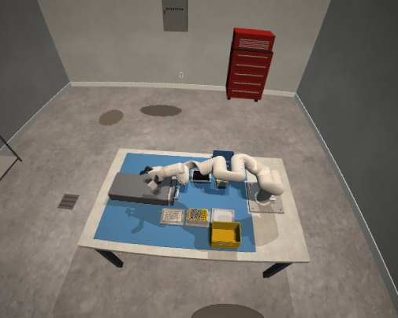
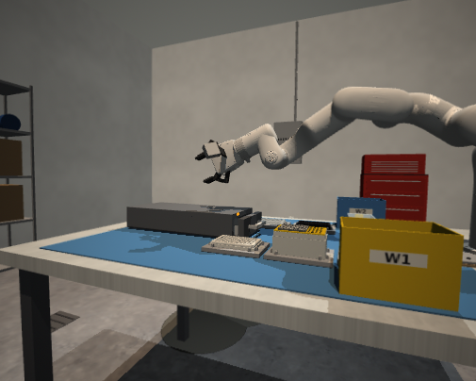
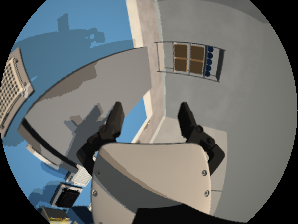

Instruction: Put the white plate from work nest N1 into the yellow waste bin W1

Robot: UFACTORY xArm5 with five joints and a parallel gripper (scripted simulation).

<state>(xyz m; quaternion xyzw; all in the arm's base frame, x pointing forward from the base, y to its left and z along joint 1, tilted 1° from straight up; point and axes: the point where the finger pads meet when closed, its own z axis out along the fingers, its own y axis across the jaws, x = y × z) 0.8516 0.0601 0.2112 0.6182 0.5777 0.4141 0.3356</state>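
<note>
My gripper is now 210 mm above the white plate, 200 mm past it and 150 mm to the right of it. Round my hand: yellow-topped tip box (380 mm behind, 170 mm below, 140 mm to the left); then grey nest (220 mm below, 200 mm behind, 150 mm to the left); then black plate (370 mm behind, 230 mm to the right, 210 mm below).
</note>
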